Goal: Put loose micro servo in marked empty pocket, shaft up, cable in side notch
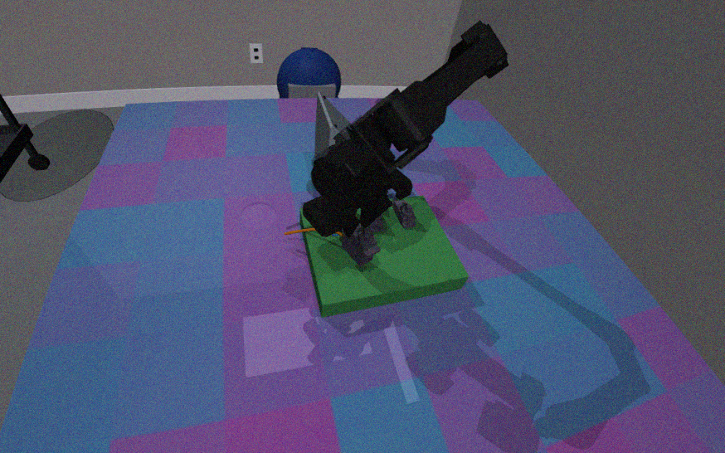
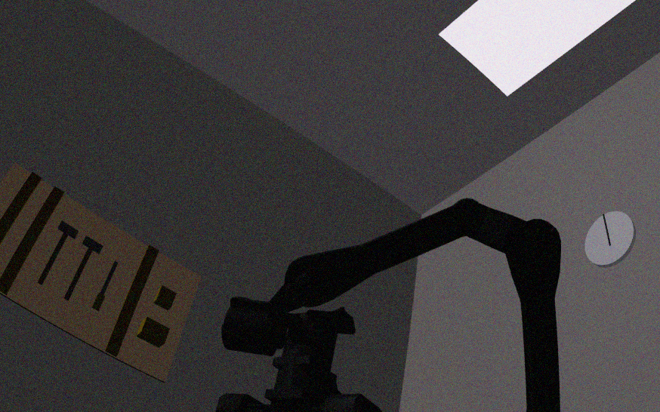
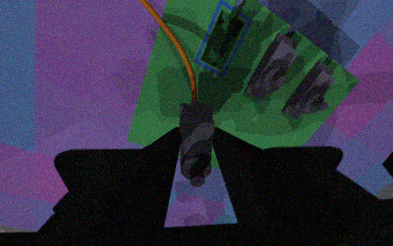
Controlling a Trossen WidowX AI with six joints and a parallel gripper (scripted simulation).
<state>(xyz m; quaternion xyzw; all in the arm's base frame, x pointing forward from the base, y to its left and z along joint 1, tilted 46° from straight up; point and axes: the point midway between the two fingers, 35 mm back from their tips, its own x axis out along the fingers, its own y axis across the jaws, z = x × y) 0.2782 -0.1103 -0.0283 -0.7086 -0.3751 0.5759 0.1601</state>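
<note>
The green deck is 20 mm ahead of my gripper tip, 70 mm to the left of it and 100 mm below it.
</note>
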